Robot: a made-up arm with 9 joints. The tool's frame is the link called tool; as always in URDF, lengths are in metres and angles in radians. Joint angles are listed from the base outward. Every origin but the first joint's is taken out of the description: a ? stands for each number. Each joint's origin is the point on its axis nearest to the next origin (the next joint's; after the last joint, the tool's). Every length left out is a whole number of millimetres.
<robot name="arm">
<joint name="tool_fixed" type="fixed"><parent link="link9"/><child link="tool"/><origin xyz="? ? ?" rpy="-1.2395 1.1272 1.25"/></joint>
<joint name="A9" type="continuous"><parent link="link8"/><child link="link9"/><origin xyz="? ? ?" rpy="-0.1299 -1.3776 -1.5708"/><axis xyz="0 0 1"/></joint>
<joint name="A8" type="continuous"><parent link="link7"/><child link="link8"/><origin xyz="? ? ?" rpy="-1.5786 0.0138 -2.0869"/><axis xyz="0 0 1"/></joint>
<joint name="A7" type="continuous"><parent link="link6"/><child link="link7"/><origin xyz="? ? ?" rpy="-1.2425 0.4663 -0.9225"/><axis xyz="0 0 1"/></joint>
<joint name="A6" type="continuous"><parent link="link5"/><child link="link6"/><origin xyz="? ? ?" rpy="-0.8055 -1.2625 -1.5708"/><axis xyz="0 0 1"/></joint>
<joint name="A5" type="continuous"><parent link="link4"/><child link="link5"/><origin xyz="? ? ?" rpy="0.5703 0.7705 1.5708"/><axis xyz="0 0 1"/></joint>
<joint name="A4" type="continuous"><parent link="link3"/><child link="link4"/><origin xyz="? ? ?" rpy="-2.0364 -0.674 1.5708"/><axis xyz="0 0 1"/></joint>
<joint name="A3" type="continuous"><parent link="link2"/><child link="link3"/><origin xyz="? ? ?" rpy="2.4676 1.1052 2.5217"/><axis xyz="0 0 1"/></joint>
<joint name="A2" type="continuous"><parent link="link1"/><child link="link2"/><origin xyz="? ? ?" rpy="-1.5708 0 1.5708"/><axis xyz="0 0 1"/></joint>
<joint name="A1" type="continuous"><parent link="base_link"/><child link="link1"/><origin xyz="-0.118 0.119 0.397" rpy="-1.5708 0 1.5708"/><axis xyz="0 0 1"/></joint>
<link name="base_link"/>
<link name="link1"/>
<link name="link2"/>
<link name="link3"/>
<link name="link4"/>
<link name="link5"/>
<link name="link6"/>
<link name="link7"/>
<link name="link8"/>
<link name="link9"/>
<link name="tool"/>
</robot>
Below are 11 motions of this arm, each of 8 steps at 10 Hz.
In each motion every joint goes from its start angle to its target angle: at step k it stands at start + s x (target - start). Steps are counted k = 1, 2, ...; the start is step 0. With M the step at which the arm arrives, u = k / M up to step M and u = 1 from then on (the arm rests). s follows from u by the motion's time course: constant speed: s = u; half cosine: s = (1 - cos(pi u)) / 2; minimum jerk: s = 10 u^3 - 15 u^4 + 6 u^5.
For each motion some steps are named. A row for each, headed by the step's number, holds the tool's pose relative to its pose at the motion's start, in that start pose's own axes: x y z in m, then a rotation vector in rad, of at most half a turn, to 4 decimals.
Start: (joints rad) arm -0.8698 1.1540 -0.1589 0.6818 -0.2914 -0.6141 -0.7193 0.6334 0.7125
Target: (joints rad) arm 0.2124 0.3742 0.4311 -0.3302 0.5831 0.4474 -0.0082 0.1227 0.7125
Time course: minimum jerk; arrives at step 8
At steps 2, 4, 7, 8:
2: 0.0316 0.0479 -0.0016 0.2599 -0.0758 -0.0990
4: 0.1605 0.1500 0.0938 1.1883 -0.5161 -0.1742
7: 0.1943 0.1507 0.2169 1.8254 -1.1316 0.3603
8: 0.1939 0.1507 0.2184 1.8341 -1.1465 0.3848

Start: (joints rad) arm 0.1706 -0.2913 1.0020 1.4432 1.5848 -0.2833 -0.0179 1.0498 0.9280
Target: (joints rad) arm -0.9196 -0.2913 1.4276 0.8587 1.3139 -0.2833 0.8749 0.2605 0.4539
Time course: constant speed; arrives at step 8
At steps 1, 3, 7, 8:
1: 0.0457 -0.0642 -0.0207 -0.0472 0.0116 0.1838
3: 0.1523 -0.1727 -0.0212 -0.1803 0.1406 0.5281
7: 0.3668 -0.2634 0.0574 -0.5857 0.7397 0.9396
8: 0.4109 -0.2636 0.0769 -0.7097 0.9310 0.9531

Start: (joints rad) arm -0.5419 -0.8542 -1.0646 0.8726 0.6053 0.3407 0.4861 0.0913 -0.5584
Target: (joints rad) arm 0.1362 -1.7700 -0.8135 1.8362 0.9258 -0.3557 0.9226 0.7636 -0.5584
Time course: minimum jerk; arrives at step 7
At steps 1, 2, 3, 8:
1: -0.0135 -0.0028 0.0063 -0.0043 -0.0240 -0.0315
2: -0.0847 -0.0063 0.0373 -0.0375 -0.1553 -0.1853
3: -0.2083 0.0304 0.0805 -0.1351 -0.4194 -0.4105
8: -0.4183 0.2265 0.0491 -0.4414 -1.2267 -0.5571

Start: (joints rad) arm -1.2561 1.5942 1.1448 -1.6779 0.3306 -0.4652 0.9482 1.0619 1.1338
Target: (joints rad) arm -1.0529 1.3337 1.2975 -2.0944 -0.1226 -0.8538 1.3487 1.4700 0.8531
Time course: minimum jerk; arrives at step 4
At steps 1, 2, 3, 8:
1: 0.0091 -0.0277 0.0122 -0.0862 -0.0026 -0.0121
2: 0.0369 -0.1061 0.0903 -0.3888 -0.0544 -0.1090
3: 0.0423 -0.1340 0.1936 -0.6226 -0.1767 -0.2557
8: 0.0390 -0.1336 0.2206 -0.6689 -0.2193 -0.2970

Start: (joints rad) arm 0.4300 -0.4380 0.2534 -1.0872 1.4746 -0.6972 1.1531 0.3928 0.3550
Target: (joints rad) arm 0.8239 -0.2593 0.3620 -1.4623 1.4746 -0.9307 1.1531 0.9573 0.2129
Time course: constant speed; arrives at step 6
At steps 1, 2, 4, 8:
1: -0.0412 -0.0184 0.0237 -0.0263 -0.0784 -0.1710
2: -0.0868 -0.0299 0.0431 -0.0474 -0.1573 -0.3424
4: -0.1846 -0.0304 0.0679 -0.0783 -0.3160 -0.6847
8: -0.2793 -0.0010 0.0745 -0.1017 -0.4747 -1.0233

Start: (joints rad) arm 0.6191 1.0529 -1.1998 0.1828 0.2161 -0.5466 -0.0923 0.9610 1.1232
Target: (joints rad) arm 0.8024 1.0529 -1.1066 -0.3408 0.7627 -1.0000 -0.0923 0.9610 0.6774
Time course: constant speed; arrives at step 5
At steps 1, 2, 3, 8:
1: -0.0026 -0.0367 0.0084 0.0880 0.0505 0.1083
2: 0.0027 -0.0744 0.0121 0.1654 0.1000 0.2228
3: 0.0166 -0.1113 0.0118 0.2306 0.1483 0.3426
8: 0.0692 -0.1747 0.0033 0.3194 0.2403 0.5934

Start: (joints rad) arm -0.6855 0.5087 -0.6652 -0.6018 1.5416 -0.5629 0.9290 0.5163 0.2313
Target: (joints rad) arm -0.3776 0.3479 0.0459 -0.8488 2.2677 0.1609 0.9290 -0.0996 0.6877
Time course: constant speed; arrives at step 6
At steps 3, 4, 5, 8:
3: 0.0015 0.0244 -0.0791 0.0781 -0.0754 0.1148
4: 0.0092 0.0387 -0.0934 0.1042 -0.1871 0.1657
5: 0.0227 0.0554 -0.0981 0.1174 -0.3396 0.2247
8: 0.0409 0.0736 -0.0915 0.1115 -0.5291 0.2921

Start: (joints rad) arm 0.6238 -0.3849 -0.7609 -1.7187 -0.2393 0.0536 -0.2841 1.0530 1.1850
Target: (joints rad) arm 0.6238 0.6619 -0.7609 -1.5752 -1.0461 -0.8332 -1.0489 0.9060 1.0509
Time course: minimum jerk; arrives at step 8
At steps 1, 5, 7, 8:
1: 0.0015 -0.0073 -0.0056 -0.0234 -0.0234 0.0153
5: 0.2340 -0.3083 -0.0066 -0.7471 -0.9401 1.1342
7: 0.3595 -0.3083 0.0706 -0.7829 -1.1742 1.7262
8: 0.3668 -0.3055 0.0753 -0.7793 -1.1861 1.7651

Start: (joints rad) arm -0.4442 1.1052 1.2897 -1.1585 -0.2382 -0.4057 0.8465 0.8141 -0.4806
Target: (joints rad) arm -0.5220 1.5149 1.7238 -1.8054 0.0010 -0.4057 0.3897 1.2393 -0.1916
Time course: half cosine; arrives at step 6
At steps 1, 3, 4, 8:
1: 0.0003 -0.0002 -0.0075 -0.0231 0.0139 0.0119
3: -0.0006 -0.0045 -0.0545 -0.1331 0.0965 0.1442
4: -0.0023 -0.0107 -0.0799 -0.1587 0.1324 0.2553
8: -0.0030 -0.0206 -0.1045 -0.1519 0.1561 0.3818

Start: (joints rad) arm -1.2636 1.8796 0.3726 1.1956 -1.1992 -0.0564 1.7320 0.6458 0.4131
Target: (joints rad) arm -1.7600 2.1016 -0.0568 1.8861 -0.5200 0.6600 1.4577 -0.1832 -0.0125
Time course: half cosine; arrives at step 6
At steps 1, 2, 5, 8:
1: 0.0132 -0.0180 -0.0210 0.1198 0.0220 0.0239
2: 0.0488 -0.0528 -0.0766 0.4485 0.0257 0.1215
5: 0.1934 -0.0685 -0.0430 1.2144 -0.6069 0.9512
8: 0.1957 -0.0742 -0.0118 1.2104 -0.7085 1.0603

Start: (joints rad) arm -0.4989 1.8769 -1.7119 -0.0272 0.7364 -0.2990 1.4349 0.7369 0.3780
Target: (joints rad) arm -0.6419 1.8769 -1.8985 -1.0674 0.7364 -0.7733 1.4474 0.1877 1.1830
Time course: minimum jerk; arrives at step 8
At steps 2, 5, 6, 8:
2: -0.0067 0.0069 0.0219 -0.1950 -0.0136 0.0286
5: -0.0480 0.0689 0.1107 -1.3424 -0.0499 0.3279
6: -0.0599 0.0855 0.1271 -1.6470 -0.0420 0.4509
8: -0.0670 0.0950 0.1368 -1.8266 -0.0320 0.5343

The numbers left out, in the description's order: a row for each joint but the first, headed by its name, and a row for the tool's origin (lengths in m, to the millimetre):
tool: -0.127 0.041 0
A9: 0.201 -0.042 0
A8: 0.155 0.067 0
A7: 0.102 -0.24 0
A6: 0.034 -0.004 0
A5: 0.083 0.017 0
A4: 0.013 -0.011 0
A3: -0.008 0.021 0
A2: -0.072 -0.047 0

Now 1 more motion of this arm.
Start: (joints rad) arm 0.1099 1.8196 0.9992 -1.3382 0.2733 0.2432 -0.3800 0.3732 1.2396
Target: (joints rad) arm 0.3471 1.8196 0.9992 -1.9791 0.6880 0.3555 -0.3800 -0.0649 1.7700
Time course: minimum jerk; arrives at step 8
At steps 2, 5, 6, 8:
2: -0.0028 0.0111 0.0081 0.0195 -0.0527 0.0477
5: -0.0494 0.0517 0.0627 0.1270 -0.4084 0.3094
6: -0.0702 0.0541 0.0764 0.1557 -0.5149 0.3723
8: -0.0839 0.0536 0.0837 0.1732 -0.5801 0.4080

